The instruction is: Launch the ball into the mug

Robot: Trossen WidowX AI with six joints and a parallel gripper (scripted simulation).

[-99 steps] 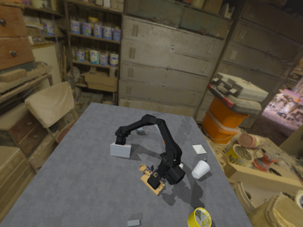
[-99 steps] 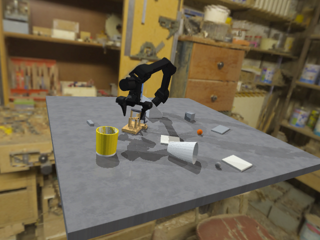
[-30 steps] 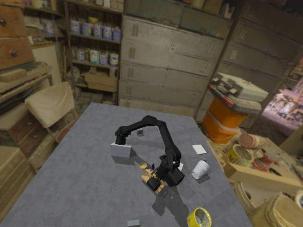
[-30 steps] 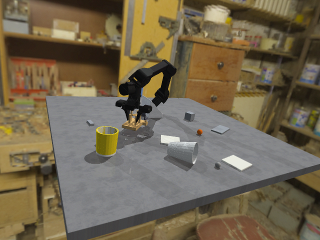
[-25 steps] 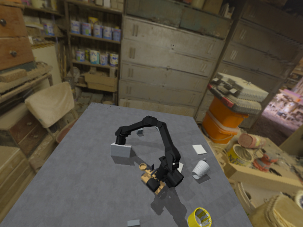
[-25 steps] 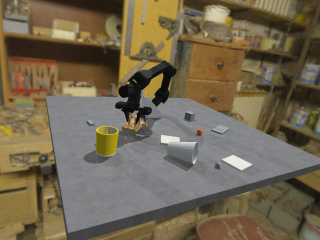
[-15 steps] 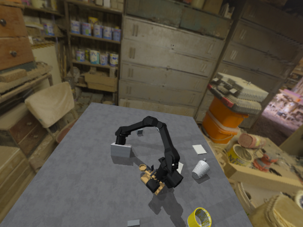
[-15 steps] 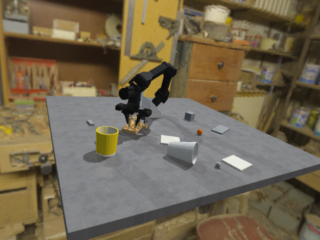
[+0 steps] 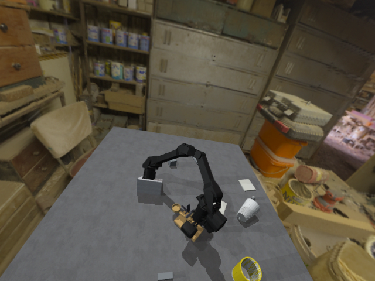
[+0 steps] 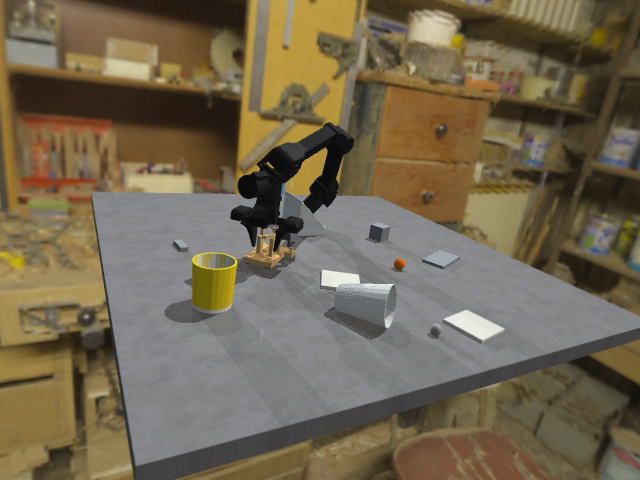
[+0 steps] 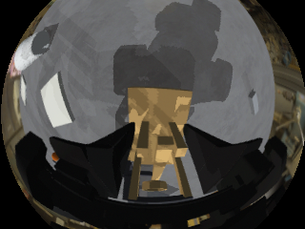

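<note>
My gripper tip is now 39 cm to the right of the small orange ball, 8 cm short of it and 2 cm above it. Also, from my gripper tip: small grey block: 20 cm to the right, 11 cm behind, 3 cm below; yellow mug: 22 cm ahead, 17 cm to the right, 1 cm below; wooden catapult: 6 cm to the left, 5 cm behind, 2 cm above.
</note>
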